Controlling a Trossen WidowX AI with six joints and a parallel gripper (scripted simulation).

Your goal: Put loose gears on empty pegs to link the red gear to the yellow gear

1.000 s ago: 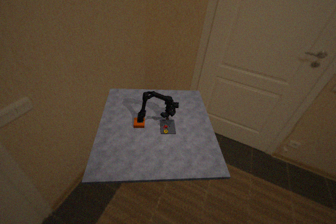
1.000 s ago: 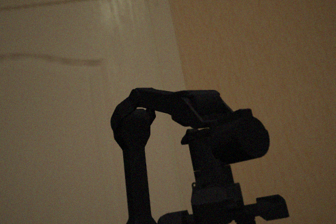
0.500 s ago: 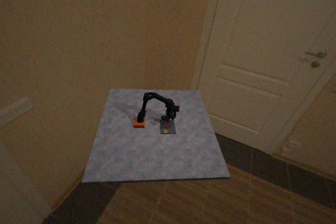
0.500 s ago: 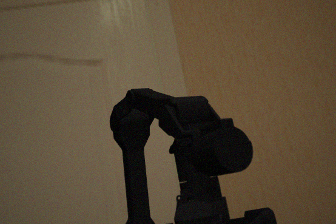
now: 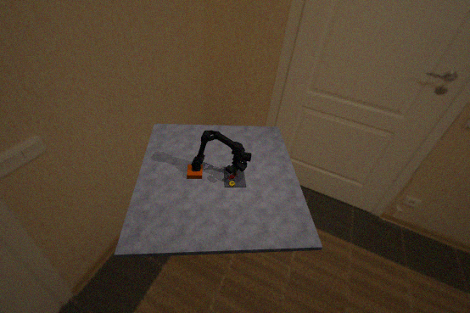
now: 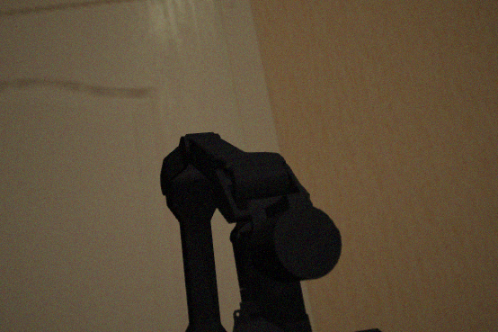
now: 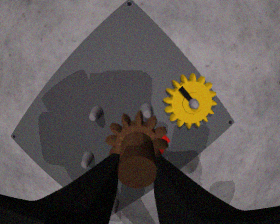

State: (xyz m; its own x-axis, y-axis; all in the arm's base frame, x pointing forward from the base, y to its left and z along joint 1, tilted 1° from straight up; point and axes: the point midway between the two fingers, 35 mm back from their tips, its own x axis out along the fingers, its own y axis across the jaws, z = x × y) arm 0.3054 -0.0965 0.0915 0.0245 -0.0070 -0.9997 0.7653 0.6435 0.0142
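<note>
Right now the red gear is 2 cm behind my gripper tip, 2 cm to the left of it and 8 cm below it. Round my gripper tip: brown gear 1 cm below; then red arrow 4 cm behind, 1 cm to the left, 8 cm below.
</note>
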